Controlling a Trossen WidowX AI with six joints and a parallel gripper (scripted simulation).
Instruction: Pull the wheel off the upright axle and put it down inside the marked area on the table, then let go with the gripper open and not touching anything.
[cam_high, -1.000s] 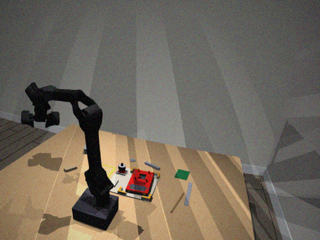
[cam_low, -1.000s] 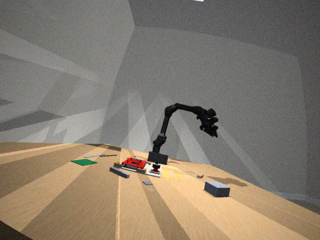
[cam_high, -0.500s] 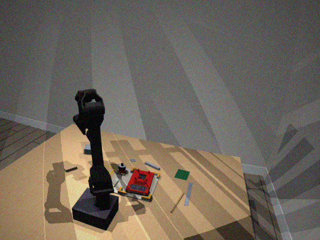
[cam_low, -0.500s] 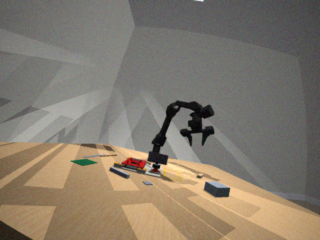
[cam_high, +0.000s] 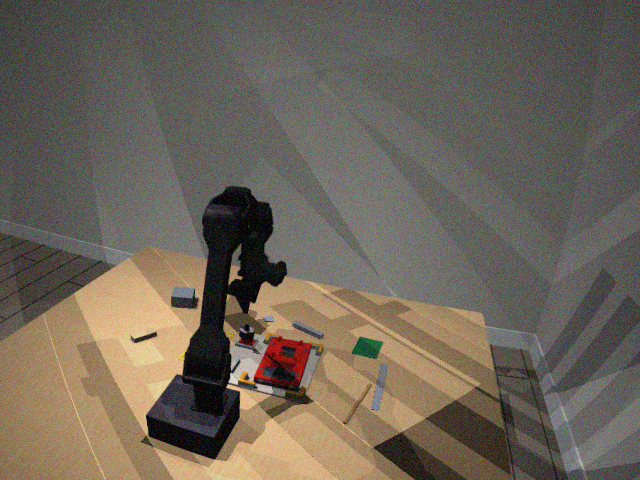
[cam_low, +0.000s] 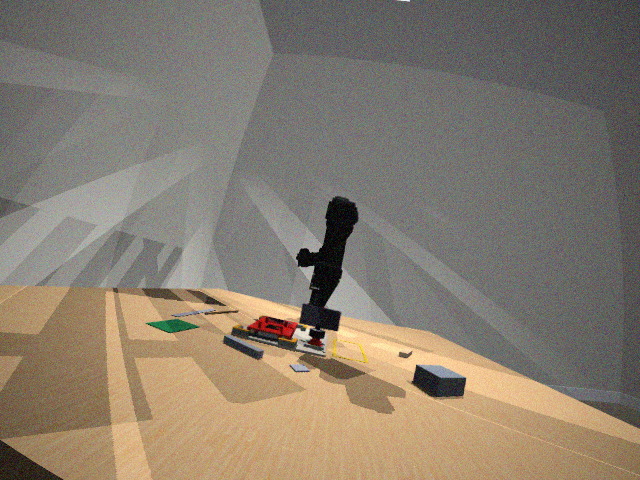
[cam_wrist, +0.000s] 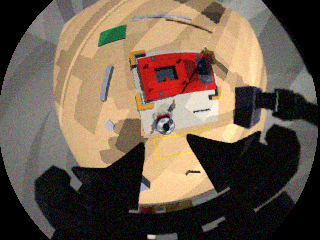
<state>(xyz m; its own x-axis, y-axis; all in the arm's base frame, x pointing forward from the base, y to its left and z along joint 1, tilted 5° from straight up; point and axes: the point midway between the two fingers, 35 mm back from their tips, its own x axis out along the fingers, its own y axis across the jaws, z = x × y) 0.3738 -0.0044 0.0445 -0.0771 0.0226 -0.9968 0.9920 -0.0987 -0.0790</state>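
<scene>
The grey plate is 100 mm below my gripper tip, 90 mm to the right of it and 80 mm behind it. Round my gripper tip: brown block: 280 mm to the left, 100 mm below, 80 mm behind; then green plate: 320 mm to the right, 110 mm below, 70 mm ahead; then grey block: 240 mm to the left, 160 mm ahead, 90 mm below.
</scene>
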